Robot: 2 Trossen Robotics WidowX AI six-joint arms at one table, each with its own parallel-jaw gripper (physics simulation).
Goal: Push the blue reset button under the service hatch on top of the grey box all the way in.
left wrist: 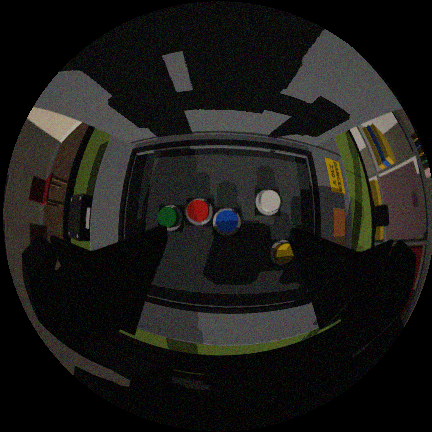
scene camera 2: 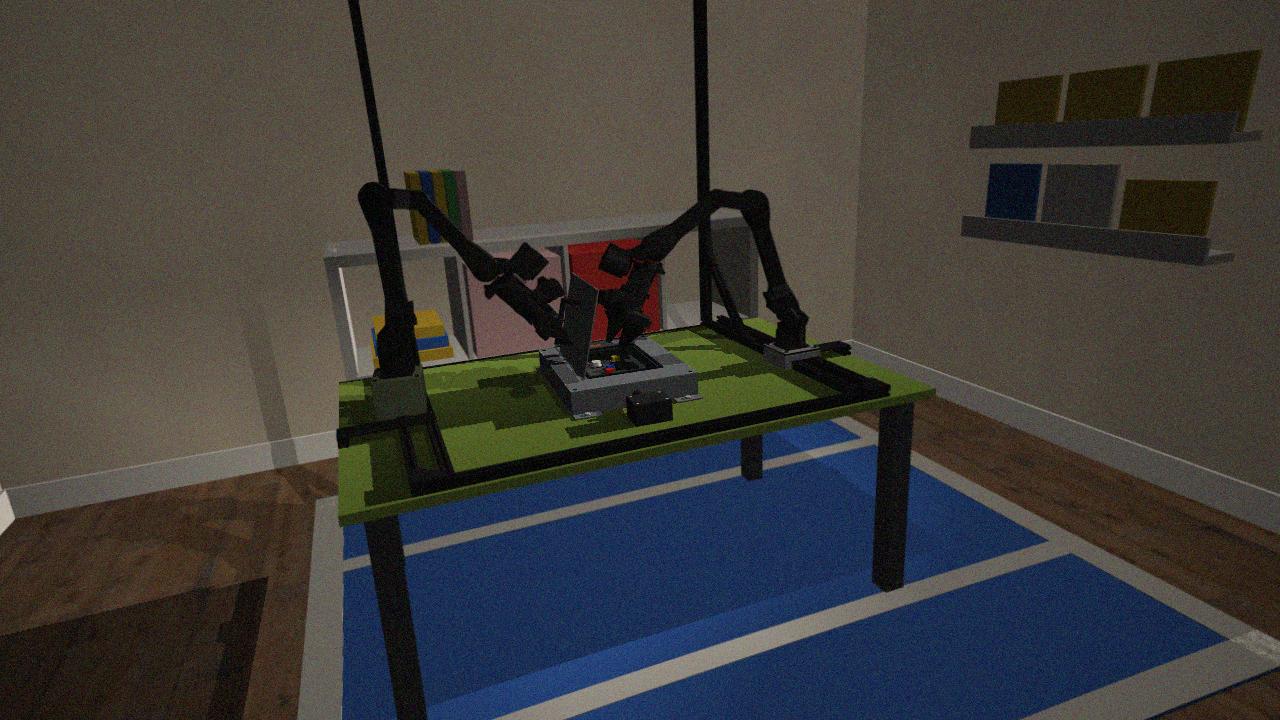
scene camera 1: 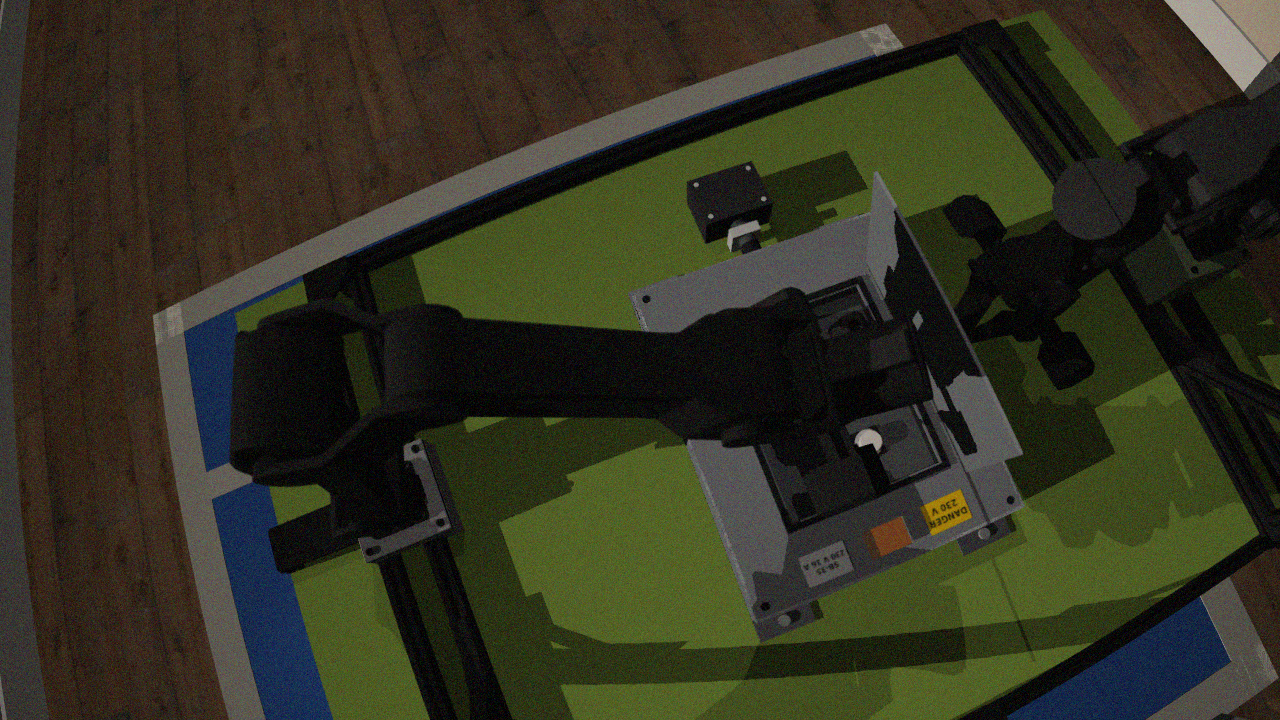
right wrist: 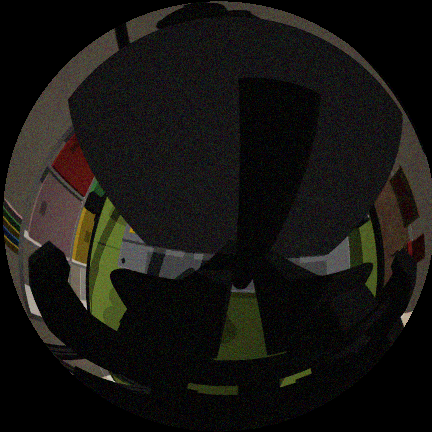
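The blue button [left wrist: 227,221] shows in the left wrist view, in the recess of the grey box [scene camera 1: 725,483] [scene camera 2: 617,393] [left wrist: 106,205]. The left arm hides it in scene camera 1. How deep it sits cannot be told. The service hatch [scene camera 1: 881,223] [scene camera 2: 579,313] [right wrist: 175,150] stands raised. My left gripper [left wrist: 230,233] is open and empty, low over the recess, its fingertips spread on either side of the blue button in the left wrist view. My right gripper [right wrist: 241,245] is shut on the hatch, on its outer side; the exact grip is dark.
Beside the blue button are a red button [left wrist: 198,211], a green button [left wrist: 167,217], a white button [scene camera 1: 868,439] [left wrist: 268,202] and a yellow button [left wrist: 284,251]. A black block [scene camera 1: 729,198] [scene camera 2: 649,408] [left wrist: 78,217] lies beside the box. The raised hatch stands between the two grippers.
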